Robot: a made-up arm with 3 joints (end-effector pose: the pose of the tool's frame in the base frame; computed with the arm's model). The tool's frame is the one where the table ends.
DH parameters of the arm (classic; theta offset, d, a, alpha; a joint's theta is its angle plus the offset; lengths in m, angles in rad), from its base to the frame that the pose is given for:
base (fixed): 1.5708 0.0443 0 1.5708
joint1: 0 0.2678 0.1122 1.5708
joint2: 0 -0.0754 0.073 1.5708
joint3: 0 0.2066 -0.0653 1.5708
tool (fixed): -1.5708 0.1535 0 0
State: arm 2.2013 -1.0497 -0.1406
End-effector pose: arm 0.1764 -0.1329 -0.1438 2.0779 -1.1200 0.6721
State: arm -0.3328 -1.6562 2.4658
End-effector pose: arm 0.0663 -0.1074 0.0777 -1.9523 -1.8896 1.0429
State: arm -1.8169 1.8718 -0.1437
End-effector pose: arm 0.3161 0.1350 -0.3129 -1.1152 -1.6940 -1.1354
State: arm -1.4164 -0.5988 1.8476
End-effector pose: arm -0.0373 0.1248 -0.1314 2.8896 0.1912 -0.8729
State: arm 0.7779 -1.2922 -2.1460
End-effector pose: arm 0.2305 -0.0214 -0.0651 2.3646 1.1335 1.3901
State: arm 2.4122 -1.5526 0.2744
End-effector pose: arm 0.2123 -0.0909 -0.1975 1.6255 -1.7738 0.4107
